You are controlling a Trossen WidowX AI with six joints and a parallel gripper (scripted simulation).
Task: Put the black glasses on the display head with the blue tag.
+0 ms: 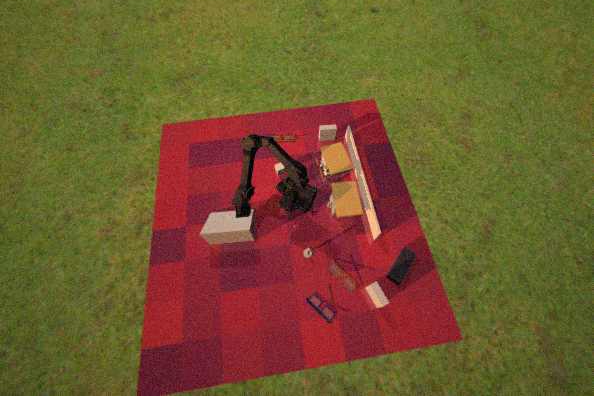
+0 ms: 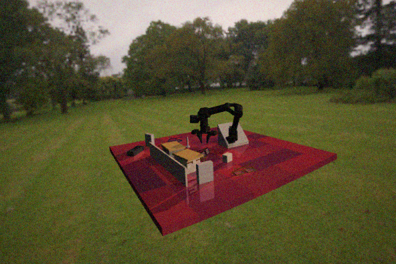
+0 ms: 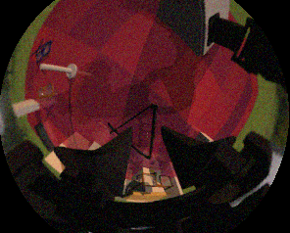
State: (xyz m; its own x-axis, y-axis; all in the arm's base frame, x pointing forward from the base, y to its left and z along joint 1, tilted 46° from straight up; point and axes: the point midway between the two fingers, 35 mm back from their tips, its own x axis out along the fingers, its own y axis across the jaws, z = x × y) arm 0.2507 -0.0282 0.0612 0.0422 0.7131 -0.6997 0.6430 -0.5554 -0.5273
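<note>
Now: the small peg 40 mm ahead of my gripper tip, 230 mm to the right of it and 50 mm below it. Round my gripper tip: long pale wall: 350 mm ahead, 100 mm to the left, 20 mm below; then display head: 220 mm ahead, 20 mm to the right, 20 mm below; then small cube: 50 mm behind, 220 mm to the left, 50 mm below.
</note>
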